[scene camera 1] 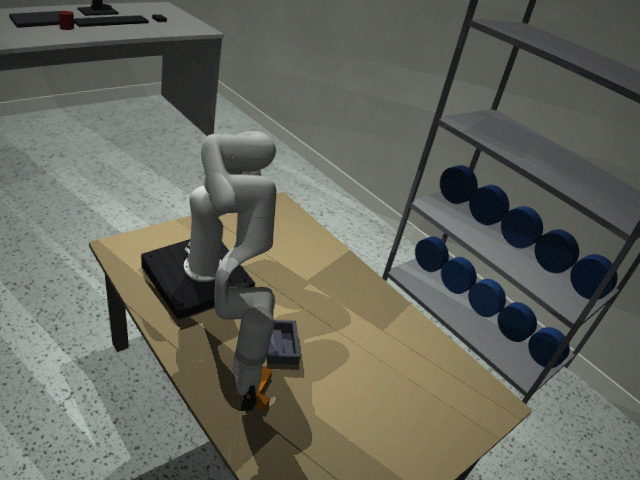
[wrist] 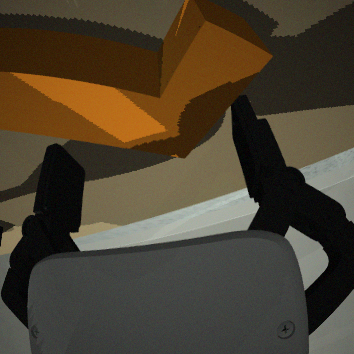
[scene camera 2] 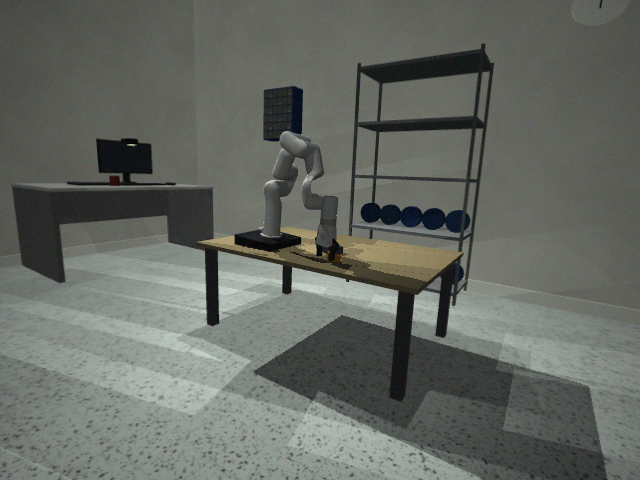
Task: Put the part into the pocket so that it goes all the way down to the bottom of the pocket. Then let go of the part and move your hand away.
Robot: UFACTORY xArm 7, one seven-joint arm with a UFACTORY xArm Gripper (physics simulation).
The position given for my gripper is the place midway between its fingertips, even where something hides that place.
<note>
My gripper (scene camera 1: pixel 242 393) is open, with nothing in its grasp. Also in view: an orange block (wrist: pixel 67 85). Further things: a grey pocket block (scene camera 1: pixel 284 348).
My gripper also shows in the wrist view (wrist: pixel 144 135).
</note>
